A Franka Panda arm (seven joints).
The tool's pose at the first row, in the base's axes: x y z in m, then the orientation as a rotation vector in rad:
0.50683, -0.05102, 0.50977, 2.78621, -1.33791, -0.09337
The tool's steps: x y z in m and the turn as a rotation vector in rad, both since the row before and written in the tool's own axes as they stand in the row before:
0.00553, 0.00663, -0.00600, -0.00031, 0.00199, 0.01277
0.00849, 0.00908, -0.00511, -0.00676, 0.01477, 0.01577
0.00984, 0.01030, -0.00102, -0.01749, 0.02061, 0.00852
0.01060, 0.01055, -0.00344, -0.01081, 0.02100, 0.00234
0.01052, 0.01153, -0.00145, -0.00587, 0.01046, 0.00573
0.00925, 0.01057, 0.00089, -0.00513, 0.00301, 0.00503
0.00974, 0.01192, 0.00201, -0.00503, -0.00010, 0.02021
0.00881, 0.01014, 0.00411, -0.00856, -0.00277, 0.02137
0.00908, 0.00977, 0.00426, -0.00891, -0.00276, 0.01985
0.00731, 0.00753, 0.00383, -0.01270, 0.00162, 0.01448
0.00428, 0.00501, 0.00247, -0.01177, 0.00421, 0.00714
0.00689, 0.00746, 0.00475, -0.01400, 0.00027, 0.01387
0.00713, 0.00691, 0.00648, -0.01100, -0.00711, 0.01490
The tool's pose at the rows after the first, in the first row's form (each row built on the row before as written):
0.50558, -0.05937, 0.51604, 2.77637, -1.35494, -0.09027
0.50404, -0.07154, 0.52153, 2.75478, -1.37032, -0.07342
0.50186, -0.08555, 0.52321, 2.72751, -1.36969, -0.05616
0.50002, -0.10010, 0.52772, 2.70977, -1.36311, -0.03456
0.49719, -0.11523, 0.53069, 2.69734, -1.36575, -0.02385
0.49414, -0.12895, 0.53136, 2.68863, -1.36973, -0.02280
0.49015, -0.14395, 0.53118, 2.67050, -1.39486, -0.02445
0.48662, -0.15732, 0.52873, 2.64942, -1.42071, -0.03198
0.48322, -0.17066, 0.52618, 2.62891, -1.44415, -0.03986
0.48050, -0.18122, 0.52375, 2.60762, -1.45744, -0.04519
0.47827, -0.18773, 0.52226, 2.59156, -1.46059, -0.04728
0.47503, -0.19800, 0.51914, 2.57009, -1.47269, -0.05523
0.47199, -0.20842, 0.51436, 2.55265, -1.48967, -0.07035

